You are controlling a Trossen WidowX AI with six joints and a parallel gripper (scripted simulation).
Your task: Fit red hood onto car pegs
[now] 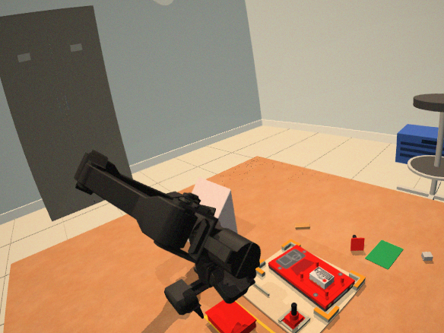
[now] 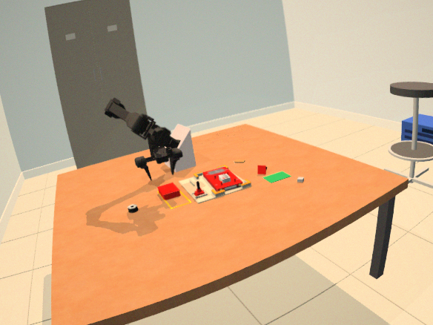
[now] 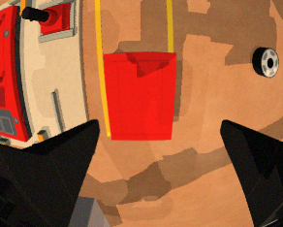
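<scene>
The red hood is 60 mm below my gripper tip and 20 mm to the left of it. From my gripper tip the other things lie so: green pad: 400 mm to the left, 230 mm ahead, 80 mm below; black wheel: 160 mm to the right, 70 mm below, 30 mm ahead; engine block: 220 mm to the left, 120 mm ahead, 50 mm below.
</scene>
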